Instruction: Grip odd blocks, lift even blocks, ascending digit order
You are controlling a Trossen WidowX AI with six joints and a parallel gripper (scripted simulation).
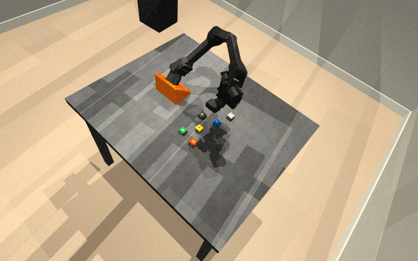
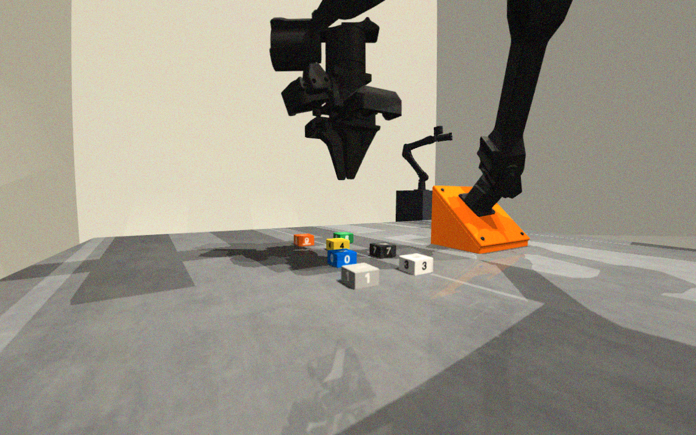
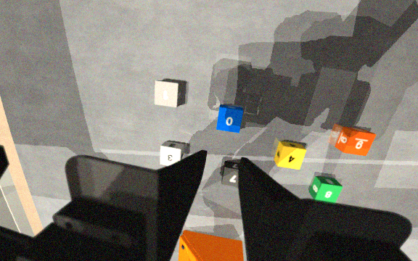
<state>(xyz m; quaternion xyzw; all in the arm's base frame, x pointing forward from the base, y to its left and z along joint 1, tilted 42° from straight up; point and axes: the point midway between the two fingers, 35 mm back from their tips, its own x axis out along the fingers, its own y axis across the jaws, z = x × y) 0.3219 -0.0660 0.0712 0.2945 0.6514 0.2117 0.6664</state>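
Now: the grey 1 block 11 cm below my gripper tip, 8 cm to the left of it and 3 cm ahead of it. Round my gripper tip: white 3 block: 11 cm below, 8 cm to the left, 6 cm behind; then black 7 block: 11 cm below, 9 cm behind, 2 cm to the right; then blue 0 block: 11 cm below.
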